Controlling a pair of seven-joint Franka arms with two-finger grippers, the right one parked.
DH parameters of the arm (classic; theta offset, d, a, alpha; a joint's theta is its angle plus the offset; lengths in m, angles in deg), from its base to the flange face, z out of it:
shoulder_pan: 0 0.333 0 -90
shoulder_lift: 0 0 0 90
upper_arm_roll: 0 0.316 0.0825 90
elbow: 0 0 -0.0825 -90
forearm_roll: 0 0.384 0 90
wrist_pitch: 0 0 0.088 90
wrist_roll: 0 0.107 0 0
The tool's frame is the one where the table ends.
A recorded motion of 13 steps. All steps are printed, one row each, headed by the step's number.
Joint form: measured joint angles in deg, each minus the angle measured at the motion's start. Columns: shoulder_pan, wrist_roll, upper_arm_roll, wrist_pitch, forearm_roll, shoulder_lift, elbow.
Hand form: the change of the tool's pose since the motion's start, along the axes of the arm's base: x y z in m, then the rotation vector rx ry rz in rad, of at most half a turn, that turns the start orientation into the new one. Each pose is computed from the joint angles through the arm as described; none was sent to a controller.
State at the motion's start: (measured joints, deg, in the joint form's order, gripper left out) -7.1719 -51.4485 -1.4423 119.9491 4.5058 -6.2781 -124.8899
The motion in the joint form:
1: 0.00 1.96 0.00 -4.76 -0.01 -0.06 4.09
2: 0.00 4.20 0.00 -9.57 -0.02 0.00 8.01
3: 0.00 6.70 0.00 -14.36 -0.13 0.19 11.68
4: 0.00 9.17 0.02 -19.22 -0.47 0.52 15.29
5: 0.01 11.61 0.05 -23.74 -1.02 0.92 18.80
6: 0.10 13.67 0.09 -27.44 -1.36 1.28 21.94
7: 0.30 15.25 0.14 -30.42 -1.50 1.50 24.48
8: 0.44 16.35 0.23 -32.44 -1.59 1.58 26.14
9: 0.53 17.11 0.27 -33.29 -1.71 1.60 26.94
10: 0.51 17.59 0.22 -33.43 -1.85 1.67 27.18
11: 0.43 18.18 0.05 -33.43 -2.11 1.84 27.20
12: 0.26 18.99 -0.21 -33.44 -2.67 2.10 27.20
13: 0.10 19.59 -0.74 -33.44 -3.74 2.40 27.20
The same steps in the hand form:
1: 0.0057 -0.0001 0.0267 0.0053 0.0122 -0.0282
2: 0.0091 0.0001 0.0512 0.0107 0.0308 -0.0610
3: 0.0105 0.0005 0.0728 0.0139 0.0564 -0.0978
4: 0.0107 0.0008 0.0926 0.0120 0.0871 -0.1330
5: 0.0102 0.0009 0.1116 0.0045 0.1151 -0.1681
6: 0.0096 0.0019 0.1290 -0.0012 0.1337 -0.1973
7: 0.0084 0.0044 0.1437 -0.0043 0.1470 -0.2174
8: 0.0068 0.0067 0.1538 -0.0068 0.1558 -0.2307
9: 0.0062 0.0079 0.1590 -0.0096 0.1579 -0.2409
10: 0.0063 0.0069 0.1601 -0.0122 0.1579 -0.2505
11: 0.0067 0.0040 0.1587 -0.0166 0.1612 -0.2652
12: 0.0072 -0.0012 0.1562 -0.0261 0.1669 -0.2868
13: 0.0073 -0.0098 0.1534 -0.0438 0.1730 -0.3095

